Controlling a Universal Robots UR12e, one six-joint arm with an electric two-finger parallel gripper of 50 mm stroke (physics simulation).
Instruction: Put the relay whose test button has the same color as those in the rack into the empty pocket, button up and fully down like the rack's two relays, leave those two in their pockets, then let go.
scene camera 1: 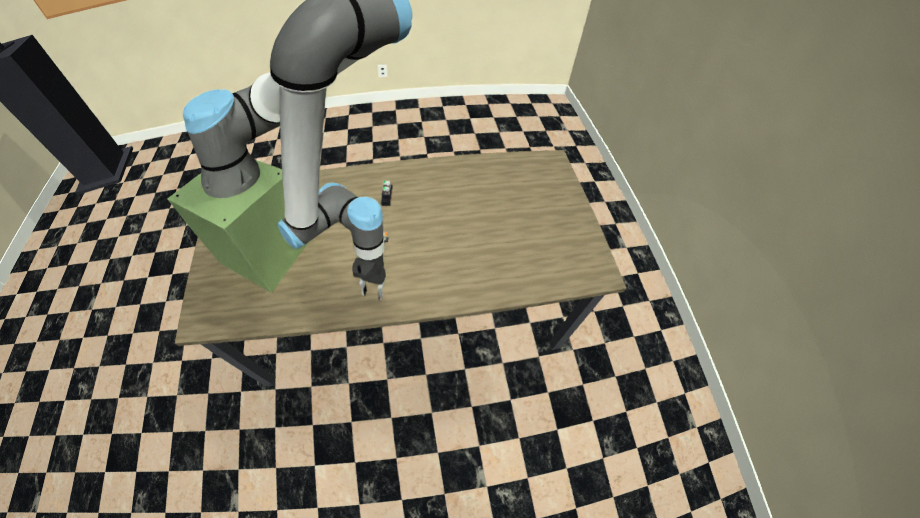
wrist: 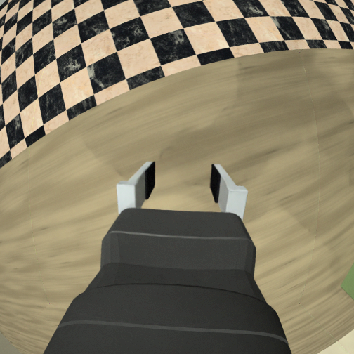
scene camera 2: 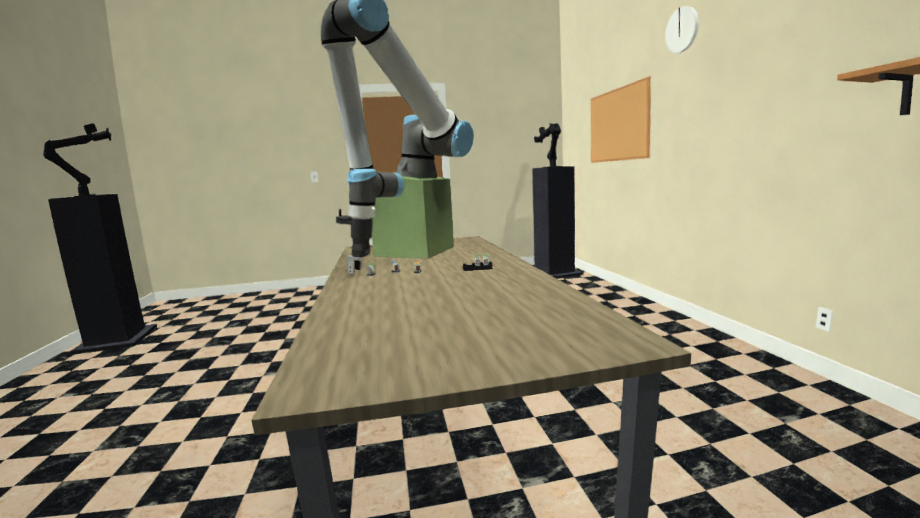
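Where they show: gripper, fingertip midpoint: (scene camera 1: 372,295) (scene camera 2: 354,271); arm's base, origin of the base link: (scene camera 1: 231,178) (scene camera 2: 416,176).
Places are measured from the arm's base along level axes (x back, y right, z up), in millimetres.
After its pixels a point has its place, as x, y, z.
Note:
My gripper (scene camera 1: 372,294) @[-367, 342, -334] (scene camera 2: 354,265) @[-367, 342, -334] (wrist: 182,174) is open and empty, pointing down low over the table near its long edge. In scene camera 2 the relay with the green button (scene camera 2: 370,268) @[-415, 286, -321] stands just right of the fingers, outside them; whether it is tilted is too small to tell. It does not show in the wrist view or in scene camera 1. The black rack (scene camera 1: 386,200) @[-491, -49, -329] (scene camera 2: 479,267) @[-516, -95, -344] holds two relays with green buttons, one (scene camera 2: 477,260) @[-511, -90, -318] beside the other (scene camera 2: 486,260) @[-521, -122, -320]. Its empty pocket is at the left end in scene camera 2.
A relay with a blue button (scene camera 2: 395,266) @[-410, 195, -325] and one with an orange button (scene camera 1: 385,237) @[-454, 134, -318] (scene camera 2: 417,266) @[-464, 124, -324] stand between the green one and the rack. The wooden table (scene camera 1: 489,225) @[-848, 156, -354] (scene camera 2: 476,334) @[-1084, 135, -354] carries them. The green robot base (scene camera 1: 257,238) @[-53, 178, -109] (scene camera 2: 412,218) @[-152, 65, -179] stands at one end.

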